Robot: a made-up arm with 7 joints. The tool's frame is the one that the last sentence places.
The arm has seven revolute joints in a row. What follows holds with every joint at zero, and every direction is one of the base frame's. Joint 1 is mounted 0.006 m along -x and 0.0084 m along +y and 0.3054 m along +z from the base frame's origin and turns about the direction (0, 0.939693, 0.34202). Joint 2 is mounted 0.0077 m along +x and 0.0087 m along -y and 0.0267 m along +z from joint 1 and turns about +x. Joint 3 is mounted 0.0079 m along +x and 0.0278 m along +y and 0.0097 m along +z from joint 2 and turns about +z. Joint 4 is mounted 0.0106 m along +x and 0.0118 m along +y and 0.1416 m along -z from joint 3 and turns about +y. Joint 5 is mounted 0.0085 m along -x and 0.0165 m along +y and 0.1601 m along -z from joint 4 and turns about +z. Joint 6 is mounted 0.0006 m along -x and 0.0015 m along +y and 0.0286 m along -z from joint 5 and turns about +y. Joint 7 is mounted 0.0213 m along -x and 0.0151 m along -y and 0.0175 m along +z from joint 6 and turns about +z. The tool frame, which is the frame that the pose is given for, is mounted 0.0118 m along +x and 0.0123 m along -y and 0.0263 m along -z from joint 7; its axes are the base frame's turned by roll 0.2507, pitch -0.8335 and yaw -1.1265 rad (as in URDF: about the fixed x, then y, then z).
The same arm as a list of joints. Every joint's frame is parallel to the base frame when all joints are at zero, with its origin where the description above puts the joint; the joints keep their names.
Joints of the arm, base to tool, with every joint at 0 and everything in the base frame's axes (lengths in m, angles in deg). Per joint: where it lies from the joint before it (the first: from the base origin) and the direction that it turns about. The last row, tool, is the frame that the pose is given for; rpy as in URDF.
joint 1: axis 0 0.9397 0.342 origin -0.0060 0.0084 0.3054
joint 2: axis 1 0 0 origin 0.0077 -0.0087 0.0267
joint 3: axis 0 0 1 origin 0.0079 0.0278 0.0097
joint 4: axis 0 1 0 origin 0.0106 0.0118 -0.1416
joint 5: axis 0 0 1 origin -0.0085 0.0165 -0.1601
joint 6: axis 0 1 0 origin -0.0006 0.0015 -0.0286
joint 7: axis 0 0 1 origin -0.0213 -0.0151 0.0175
tool: origin 0.0118 -0.0123 -0.0263 rpy 14.36 -47.76 -64.54

